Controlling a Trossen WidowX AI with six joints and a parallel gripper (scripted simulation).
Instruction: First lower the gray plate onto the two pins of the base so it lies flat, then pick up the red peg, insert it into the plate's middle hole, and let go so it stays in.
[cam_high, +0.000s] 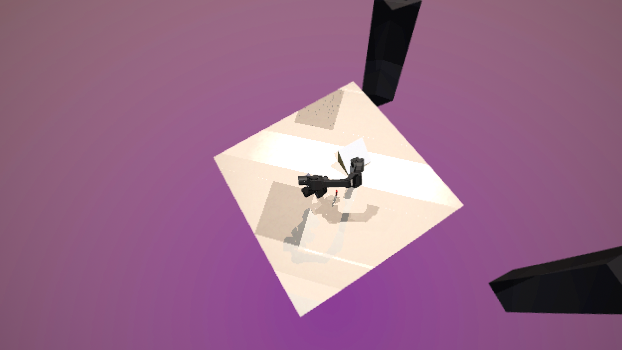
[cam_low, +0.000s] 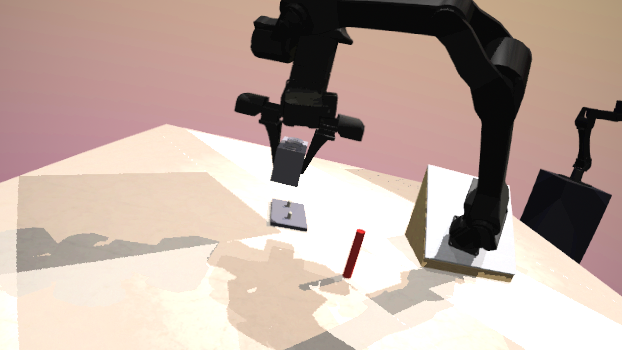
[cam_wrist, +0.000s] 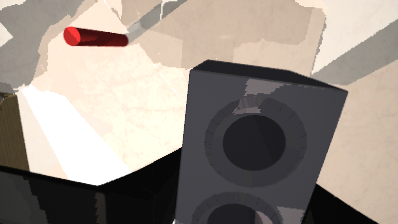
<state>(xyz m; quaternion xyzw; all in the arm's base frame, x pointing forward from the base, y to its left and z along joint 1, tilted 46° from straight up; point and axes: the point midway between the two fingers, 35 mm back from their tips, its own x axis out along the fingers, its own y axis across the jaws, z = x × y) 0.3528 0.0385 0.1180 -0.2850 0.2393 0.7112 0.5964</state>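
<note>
Right now my gripper tip is 130 mm past the red peg, 30 mm to the right of it and 90 mm above it. From my gripper tip the other things lie so: gray plate: 30 mm above.
</note>
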